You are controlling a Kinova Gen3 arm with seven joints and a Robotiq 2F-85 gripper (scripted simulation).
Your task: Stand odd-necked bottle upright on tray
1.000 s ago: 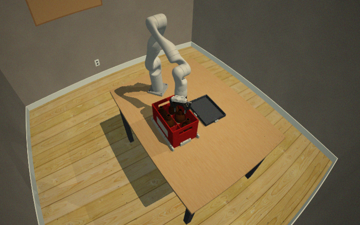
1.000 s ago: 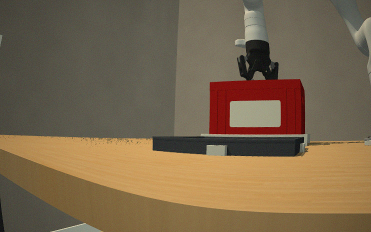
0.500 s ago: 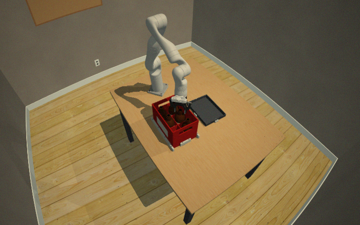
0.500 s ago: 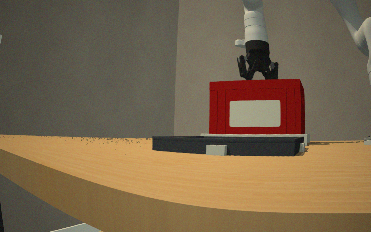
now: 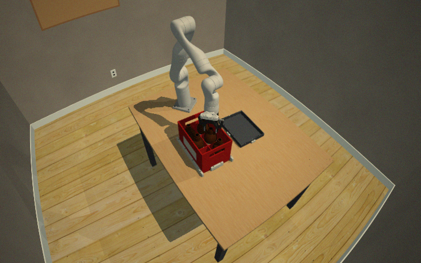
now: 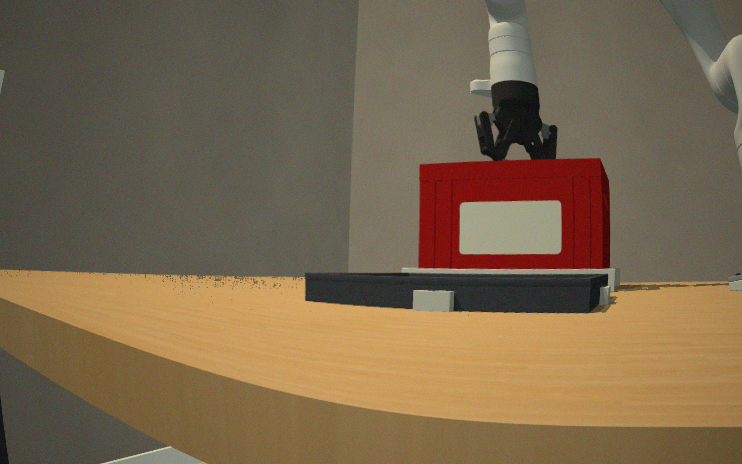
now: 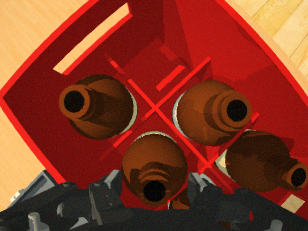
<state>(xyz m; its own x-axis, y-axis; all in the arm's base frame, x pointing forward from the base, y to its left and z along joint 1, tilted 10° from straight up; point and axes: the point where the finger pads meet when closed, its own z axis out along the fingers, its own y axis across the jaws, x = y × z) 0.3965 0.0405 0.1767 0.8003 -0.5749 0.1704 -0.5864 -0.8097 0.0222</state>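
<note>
Now: hand 1 cm short of the red crate, 4 cm to the left of it and 7 cm above it. The rest, counted from my hand: dark grey tray: 6 cm behind, 24 cm to the left, 14 cm below; then glass bottle: 9 cm ahead, 1 cm to the left, 7 cm below.
</note>
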